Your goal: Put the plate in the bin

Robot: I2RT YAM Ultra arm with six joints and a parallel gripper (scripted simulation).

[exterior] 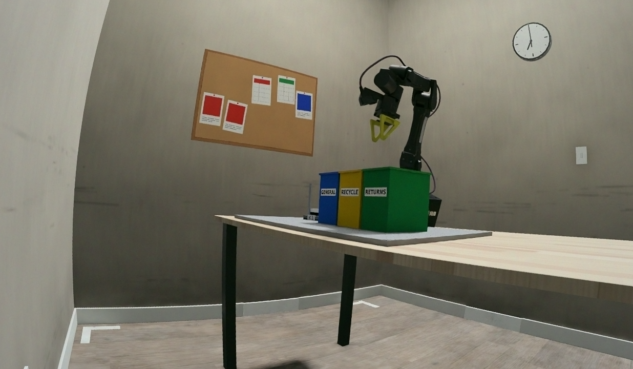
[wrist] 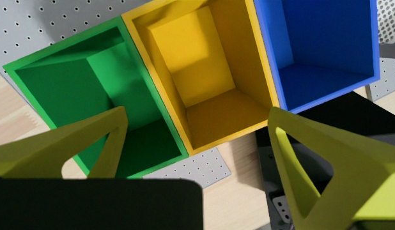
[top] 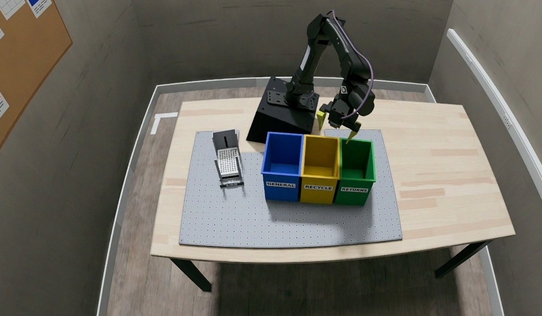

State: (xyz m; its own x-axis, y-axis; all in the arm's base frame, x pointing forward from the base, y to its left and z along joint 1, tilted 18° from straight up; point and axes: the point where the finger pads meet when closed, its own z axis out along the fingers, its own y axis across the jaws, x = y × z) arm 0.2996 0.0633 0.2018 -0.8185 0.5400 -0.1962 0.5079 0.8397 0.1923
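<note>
Now: the white 96-well plate 100 mm behind my hand, 370 mm to the right of it and 250 mm below it. Also, from my hand: yellow recycle bin (30 mm to the right, 200 mm below); green returns bin (20 mm ahead, 100 mm to the left, 200 mm below); blue general bin (20 mm behind, 160 mm to the right, 200 mm below).
</note>
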